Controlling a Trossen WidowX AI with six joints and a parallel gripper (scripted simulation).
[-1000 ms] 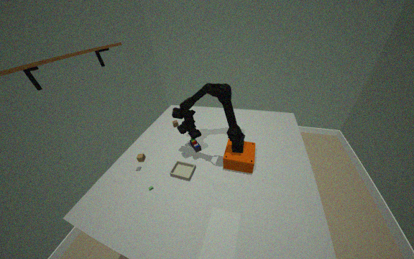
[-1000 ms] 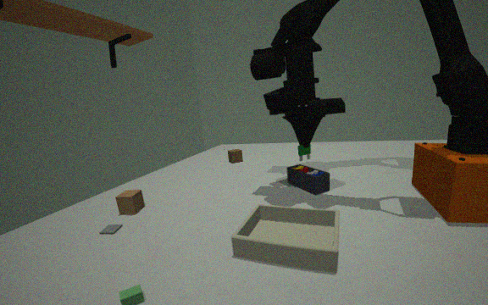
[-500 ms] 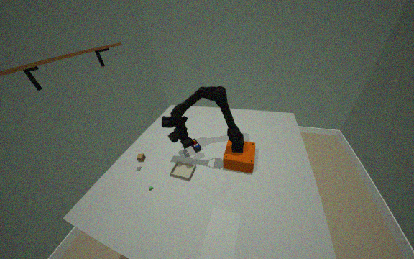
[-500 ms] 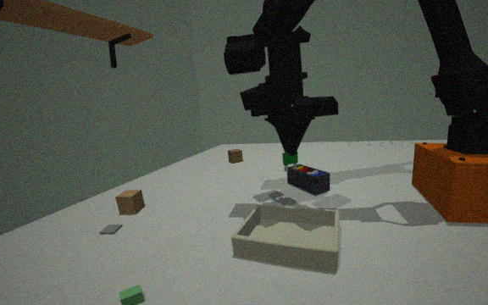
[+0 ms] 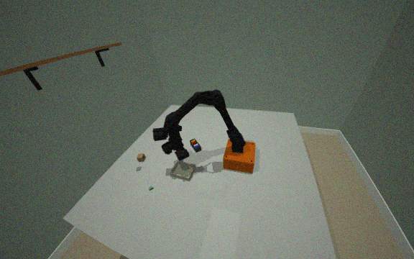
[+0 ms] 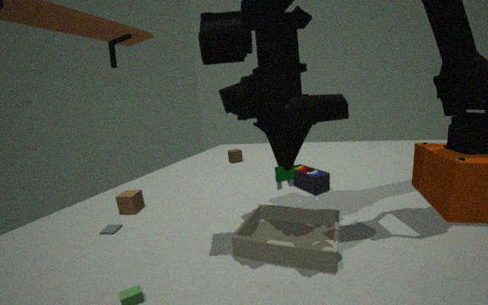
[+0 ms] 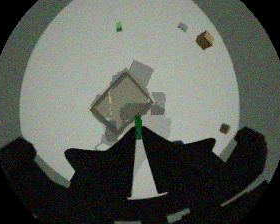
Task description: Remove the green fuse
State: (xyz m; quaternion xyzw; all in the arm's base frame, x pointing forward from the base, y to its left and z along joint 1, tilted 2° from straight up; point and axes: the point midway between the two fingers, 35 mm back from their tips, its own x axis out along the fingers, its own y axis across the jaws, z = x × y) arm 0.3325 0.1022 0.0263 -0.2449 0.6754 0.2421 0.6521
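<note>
The green fuse is 10 mm below my gripper tip. From my gripper tip the other things lie so: green block (150 mm ahead, 180 mm to the left, 90 mm below); then tray (10 mm behind, 40 mm to the left, 90 mm below); then grey flat piece (310 mm ahead, 60 mm to the left, 100 mm below).
</note>
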